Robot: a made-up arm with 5 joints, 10 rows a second.
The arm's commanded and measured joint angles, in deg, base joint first. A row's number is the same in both.
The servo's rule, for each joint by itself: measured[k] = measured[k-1] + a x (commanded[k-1-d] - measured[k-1]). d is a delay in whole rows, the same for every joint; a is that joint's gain. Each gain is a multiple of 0.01, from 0.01 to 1. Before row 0 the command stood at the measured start. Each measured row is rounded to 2 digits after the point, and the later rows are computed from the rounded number. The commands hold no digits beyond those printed.
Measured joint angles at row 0: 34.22, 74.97, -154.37, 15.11, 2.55
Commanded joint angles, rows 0 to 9: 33.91, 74.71, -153.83, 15.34, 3.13; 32.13, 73.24, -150.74, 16.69, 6.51; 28.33, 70.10, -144.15, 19.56, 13.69; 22.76, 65.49, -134.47, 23.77, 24.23; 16.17, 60.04, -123.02, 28.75, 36.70; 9.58, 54.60, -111.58, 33.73, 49.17; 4.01, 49.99, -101.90, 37.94, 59.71; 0.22, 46.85, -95.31, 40.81, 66.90; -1.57, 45.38, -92.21, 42.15, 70.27; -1.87, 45.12, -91.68, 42.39, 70.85
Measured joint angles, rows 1 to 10: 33.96, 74.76, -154.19, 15.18, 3.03; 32.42, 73.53, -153.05, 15.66, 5.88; 28.98, 70.75, -150.11, 16.91, 12.28; 23.76, 66.49, -144.95, 19.11, 22.08; 17.38, 61.27, -137.71, 22.19, 34.07; 10.83, 55.87, -129.09, 25.88, 46.45; 5.10, 51.11, -120.12, 29.74, 57.32; 1.00, 47.66, -111.93, 33.28, 65.18; -1.16, 45.81, -105.42, 36.12, 69.35; -1.76, 45.25, -100.89, 38.13, 70.58
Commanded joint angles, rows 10 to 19: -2.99, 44.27, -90.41, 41.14, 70.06; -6.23, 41.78, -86.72, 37.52, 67.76; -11.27, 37.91, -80.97, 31.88, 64.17; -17.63, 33.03, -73.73, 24.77, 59.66; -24.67, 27.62, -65.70, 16.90, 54.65; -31.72, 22.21, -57.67, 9.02, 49.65; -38.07, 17.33, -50.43, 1.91, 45.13; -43.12, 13.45, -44.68, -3.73, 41.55; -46.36, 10.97, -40.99, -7.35, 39.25; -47.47, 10.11, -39.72, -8.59, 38.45
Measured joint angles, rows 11 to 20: -2.79, 44.46, -97.43, 39.09, 70.15; -5.68, 42.29, -93.90, 38.59, 68.19; -10.38, 38.74, -89.63, 36.44, 64.89; -16.47, 34.11, -84.38, 32.71, 60.60; -23.36, 28.85, -78.22, 27.65, 55.72; -30.38, 23.47, -71.44, 21.69, 50.74; -36.84, 18.50, -64.51, 15.36, 46.14; -42.12, 14.41, -57.97, 9.25, 42.38; -45.68, 11.62, -52.37, 3.94, 39.81; -47.18, 10.40, -48.20, -0.07, 38.69
